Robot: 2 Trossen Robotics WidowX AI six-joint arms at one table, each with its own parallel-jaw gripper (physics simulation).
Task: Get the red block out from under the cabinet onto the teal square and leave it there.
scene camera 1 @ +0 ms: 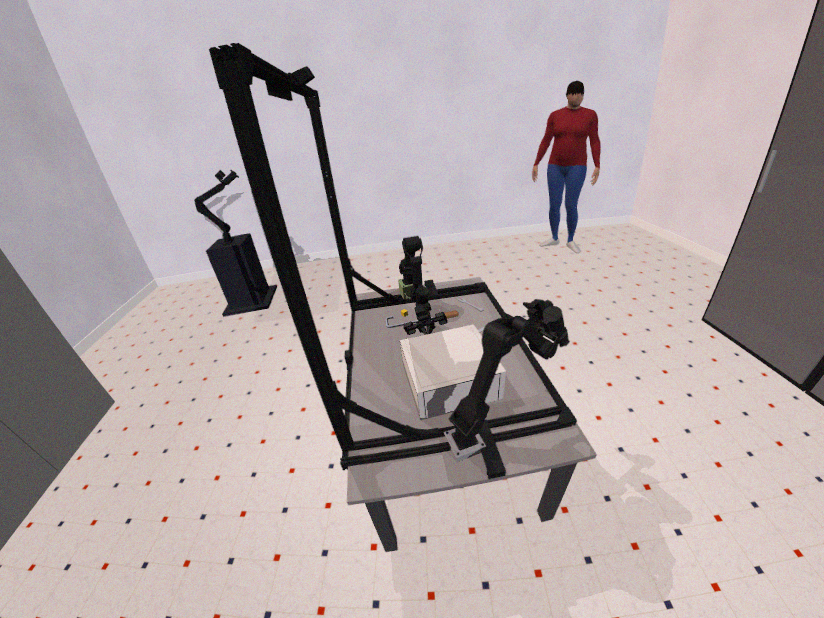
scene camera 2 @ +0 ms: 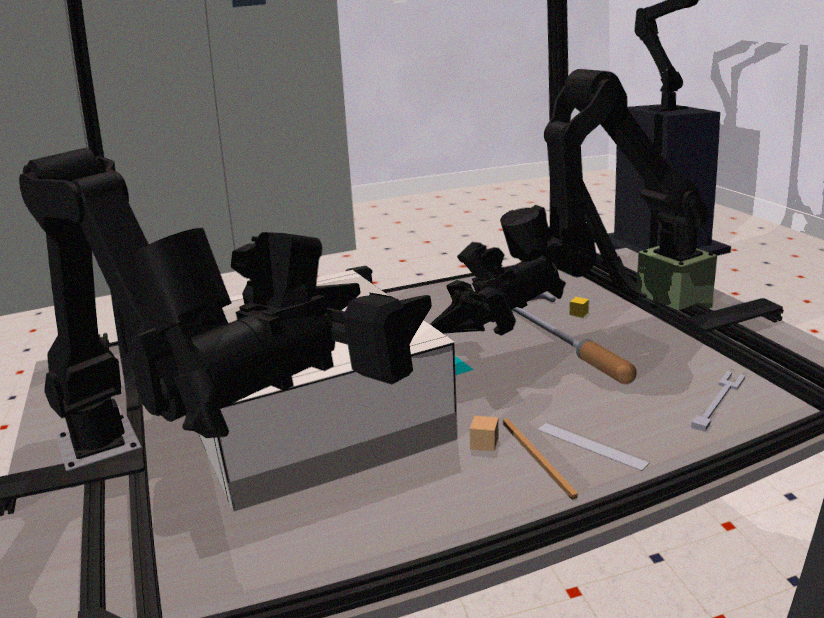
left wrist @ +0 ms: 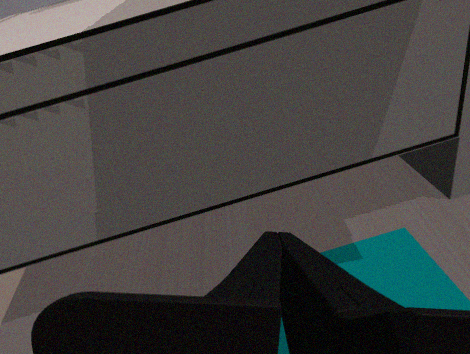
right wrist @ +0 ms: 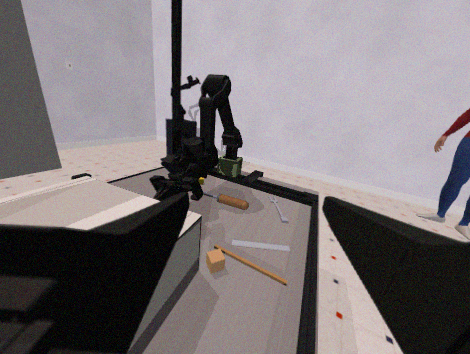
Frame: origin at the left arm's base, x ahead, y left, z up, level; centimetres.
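Where they show: left gripper, fingertip midpoint: (left wrist: 275,245); right gripper, fingertip midpoint: (scene camera 1: 514,308) (scene camera 2: 392,294) (right wrist: 255,200); left arm's base, link origin: (scene camera 1: 409,281) (scene camera 2: 678,253) (right wrist: 231,157); right arm's base, link origin: (scene camera 1: 464,438) (scene camera 2: 97,440).
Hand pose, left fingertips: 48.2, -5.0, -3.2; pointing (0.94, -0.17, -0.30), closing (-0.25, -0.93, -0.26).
Each offset is from my left fingertips to the top centre of the thing, as dx, dy, dz. "spot": to the spot under its first point.
The white and grey cabinet @(+20.3, +1.6, +7.0) (scene camera 1: 432,365) (scene camera 2: 346,425) (left wrist: 250,125) (right wrist: 90,205) stands on the table. The red block does not show in any view; the space under the cabinet is partly visible in the left wrist view. The teal square @(spot: -4.9, +1.1, -6.6) (scene camera 2: 461,365) (left wrist: 400,272) lies flat beside the cabinet, partly behind my left fingers in the left wrist view. My left gripper (scene camera 1: 425,329) (scene camera 2: 439,330) (left wrist: 275,245) is shut and empty, its tips in front of the cabinet's lower edge in the left wrist view. My right gripper (scene camera 1: 552,339) (scene camera 2: 394,296) (right wrist: 255,200) is open and empty, raised above the cabinet's side.
A hooked rod with a wooden handle (scene camera 1: 451,313) (scene camera 2: 605,361) (right wrist: 232,201) lies near a yellow cube @(-32.0, -2.7, -4.1) (scene camera 1: 404,312) (scene camera 2: 579,306). A wooden cube @(+4.5, +20.2, -3.6) (scene camera 2: 483,433) (right wrist: 215,261), a thin stick @(+1.3, +26.7, -5.9) (scene camera 2: 540,459), a flat grey strip @(-5.7, +28.7, -6.5) (scene camera 2: 592,446) and a forked tool @(-27.1, +31.5, -5.8) (scene camera 2: 717,402) lie on the table.
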